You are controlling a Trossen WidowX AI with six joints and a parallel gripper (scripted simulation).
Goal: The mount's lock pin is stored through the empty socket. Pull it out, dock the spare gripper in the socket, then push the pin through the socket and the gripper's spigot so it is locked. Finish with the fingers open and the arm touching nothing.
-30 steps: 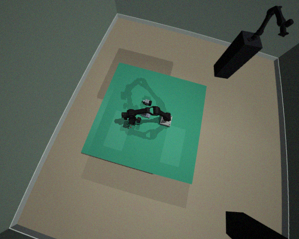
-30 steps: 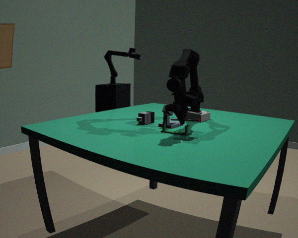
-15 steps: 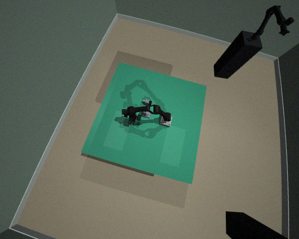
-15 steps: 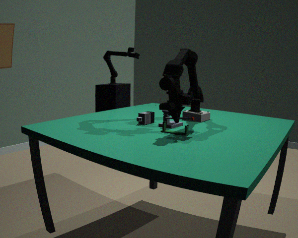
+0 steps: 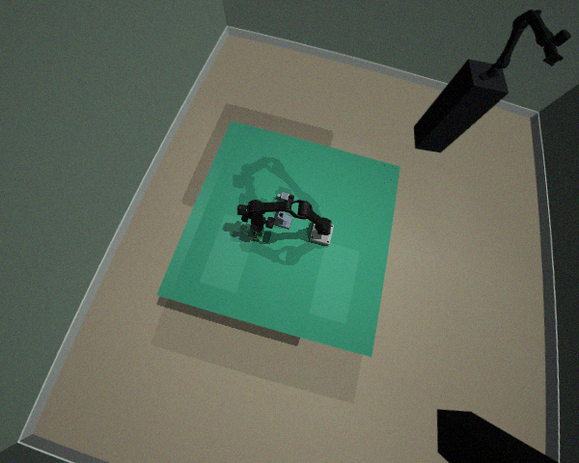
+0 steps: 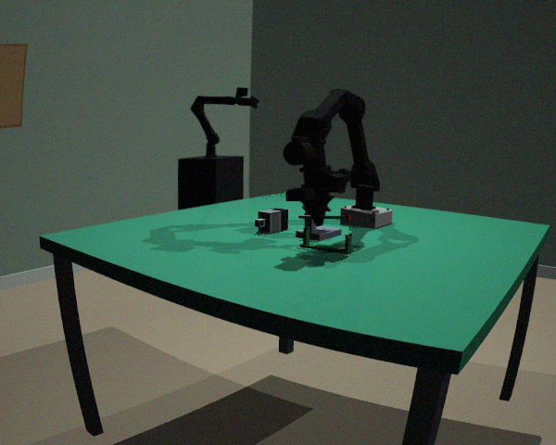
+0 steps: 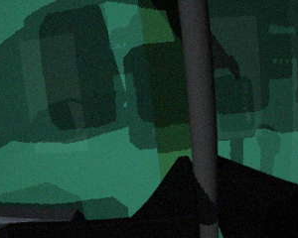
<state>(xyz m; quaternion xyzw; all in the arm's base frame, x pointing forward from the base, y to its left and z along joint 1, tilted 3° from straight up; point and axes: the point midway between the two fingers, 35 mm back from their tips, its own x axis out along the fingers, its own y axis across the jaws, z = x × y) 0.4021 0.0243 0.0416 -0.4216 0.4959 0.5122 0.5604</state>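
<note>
Right now my gripper tip is 30 mm above the green cradle and 20 mm to the right of it. From my gripper tip the other things lie so: mount 130 mm behind, 70 mm to the right; spare gripper 220 mm to the right, 140 mm behind, 30 mm below.
</note>
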